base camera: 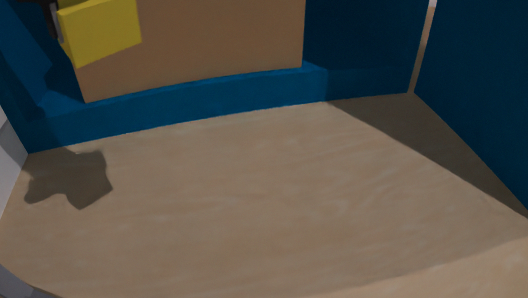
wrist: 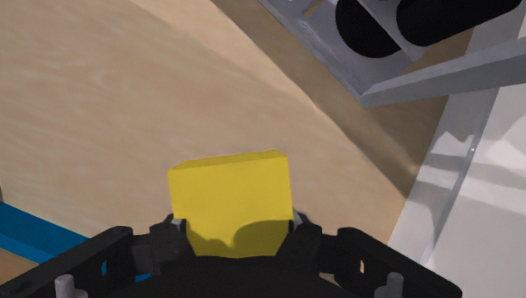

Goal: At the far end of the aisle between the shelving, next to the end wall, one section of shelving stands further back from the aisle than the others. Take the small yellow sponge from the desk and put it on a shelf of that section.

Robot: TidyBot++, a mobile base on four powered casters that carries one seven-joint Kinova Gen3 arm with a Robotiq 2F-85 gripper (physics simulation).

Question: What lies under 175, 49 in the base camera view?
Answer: A cardboard box.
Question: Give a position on a blue shelving section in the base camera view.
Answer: At 466, 77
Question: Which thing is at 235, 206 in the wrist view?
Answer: A yellow sponge.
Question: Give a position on a blue shelving section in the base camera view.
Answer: At 344, 56
